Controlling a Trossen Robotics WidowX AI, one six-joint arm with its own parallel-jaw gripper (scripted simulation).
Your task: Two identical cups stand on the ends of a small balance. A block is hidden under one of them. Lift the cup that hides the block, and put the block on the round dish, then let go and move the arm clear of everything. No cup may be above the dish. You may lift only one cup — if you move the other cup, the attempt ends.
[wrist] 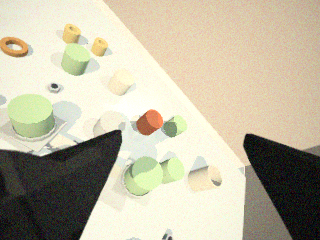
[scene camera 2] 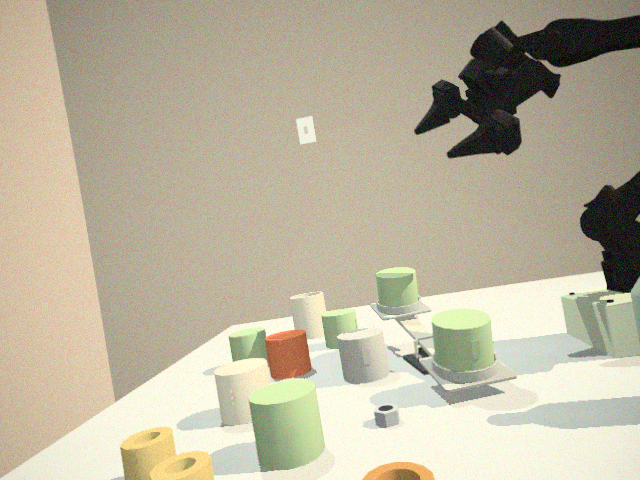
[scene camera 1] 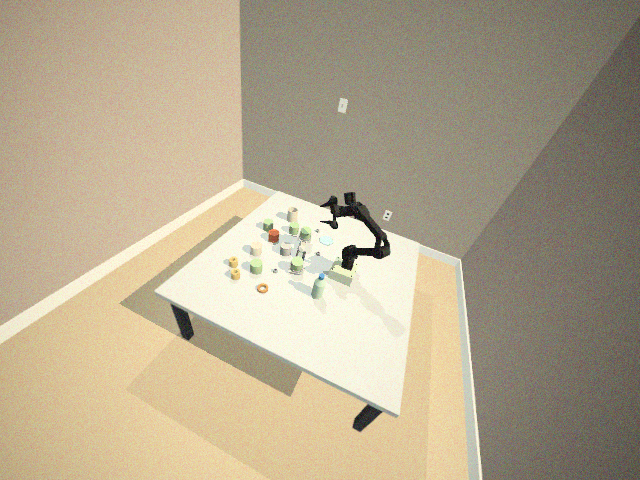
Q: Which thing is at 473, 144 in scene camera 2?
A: My gripper.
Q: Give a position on a cream cylinder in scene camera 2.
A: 235, 382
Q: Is my gripper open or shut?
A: Open.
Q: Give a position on an orange cylinder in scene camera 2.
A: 288, 354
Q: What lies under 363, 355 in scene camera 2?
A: A grey cylinder.
